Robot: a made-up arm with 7 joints. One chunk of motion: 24 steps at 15 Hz.
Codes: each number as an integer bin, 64 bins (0 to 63) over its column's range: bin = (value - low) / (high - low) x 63, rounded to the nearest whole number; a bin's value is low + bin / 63 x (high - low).
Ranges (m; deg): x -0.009..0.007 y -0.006..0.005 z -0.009..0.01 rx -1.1..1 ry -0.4..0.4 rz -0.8..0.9
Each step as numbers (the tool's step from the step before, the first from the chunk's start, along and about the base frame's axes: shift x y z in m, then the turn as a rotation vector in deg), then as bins.
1 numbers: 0.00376 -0.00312 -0.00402 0.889 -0.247 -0.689
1 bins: 50 16 17 60 12 4
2 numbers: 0.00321 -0.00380 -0.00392 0.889 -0.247 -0.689
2 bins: 48 13 17 60 12 4
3 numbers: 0.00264 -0.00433 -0.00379 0.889 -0.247 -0.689
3 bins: 46 10 17 60 12 4
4 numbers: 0.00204 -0.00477 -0.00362 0.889 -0.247 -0.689
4 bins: 43 7 18 60 12 4
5 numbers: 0.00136 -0.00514 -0.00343 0.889 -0.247 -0.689
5 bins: 41 5 18 60 12 4
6 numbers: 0.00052 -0.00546 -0.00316 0.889 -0.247 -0.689
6 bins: 37 3 19 60 12 4
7 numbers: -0.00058 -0.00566 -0.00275 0.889 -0.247 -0.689
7 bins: 33 2 21 60 12 4
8 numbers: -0.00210 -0.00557 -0.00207 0.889 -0.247 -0.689
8 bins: 27 2 23 60 12 4
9 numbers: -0.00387 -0.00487 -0.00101 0.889 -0.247 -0.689
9 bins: 20 6 26 60 12 4
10 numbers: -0.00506 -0.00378 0.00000 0.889 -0.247 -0.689
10 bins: 16 13 30 60 12 4
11 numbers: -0.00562 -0.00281 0.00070 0.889 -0.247 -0.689
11 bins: 13 18 32 60 12 4
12 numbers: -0.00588 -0.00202 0.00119 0.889 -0.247 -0.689
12 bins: 12 23 34 60 12 4
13 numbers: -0.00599 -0.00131 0.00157 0.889 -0.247 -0.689
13 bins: 12 27 35 60 12 4
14 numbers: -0.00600 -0.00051 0.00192 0.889 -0.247 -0.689
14 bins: 12 31 36 60 12 4
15 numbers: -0.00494 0.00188 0.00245 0.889 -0.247 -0.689
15 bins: 16 45 38 60 12 4
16 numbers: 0.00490 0.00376 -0.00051 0.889 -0.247 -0.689
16 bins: 55 56 28 60 12 4
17 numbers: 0.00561 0.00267 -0.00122 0.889 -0.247 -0.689
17 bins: 58 50 26 60 12 4
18 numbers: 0.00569 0.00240 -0.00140 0.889 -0.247 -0.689
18 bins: 58 48 25 60 12 4
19 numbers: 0.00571 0.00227 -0.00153 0.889 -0.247 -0.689
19 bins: 58 47 25 60 12 4
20 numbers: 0.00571 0.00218 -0.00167 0.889 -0.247 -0.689
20 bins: 58 47 24 60 12 4
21 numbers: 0.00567 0.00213 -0.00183 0.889 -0.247 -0.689
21 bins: 58 47 24 60 12 4
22 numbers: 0.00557 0.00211 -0.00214 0.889 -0.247 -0.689
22 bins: 57 46 23 60 12 4
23 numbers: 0.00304 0.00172 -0.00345 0.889 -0.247 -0.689
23 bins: 47 44 18 60 12 4
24 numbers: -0.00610 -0.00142 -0.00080 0.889 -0.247 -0.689
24 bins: 11 26 27 60 12 4
